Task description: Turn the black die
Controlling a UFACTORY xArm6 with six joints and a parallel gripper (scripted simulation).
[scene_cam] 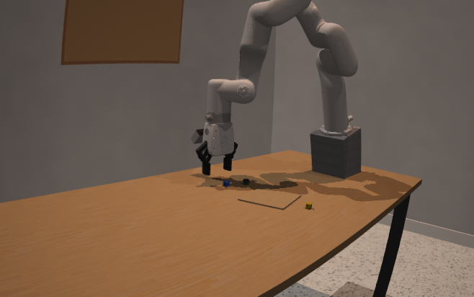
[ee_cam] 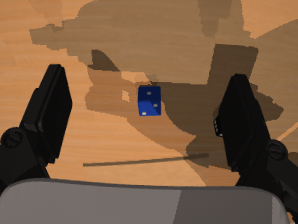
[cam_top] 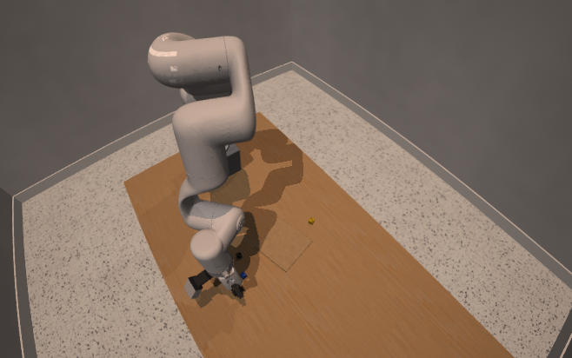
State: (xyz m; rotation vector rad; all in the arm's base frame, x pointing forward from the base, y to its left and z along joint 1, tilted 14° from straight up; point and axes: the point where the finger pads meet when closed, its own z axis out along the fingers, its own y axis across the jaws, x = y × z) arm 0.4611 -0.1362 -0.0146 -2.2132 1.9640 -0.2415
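The blue die lies 4 cm to the left of my hand, 4 cm below it and 1 cm behind it. Round my hand: yellow die (33 cm to the left, 7 cm behind, 4 cm below); then tan mat (21 cm to the left, 4 cm below, 4 cm behind); then black die (8 cm behind, 6 cm to the left, 4 cm below).
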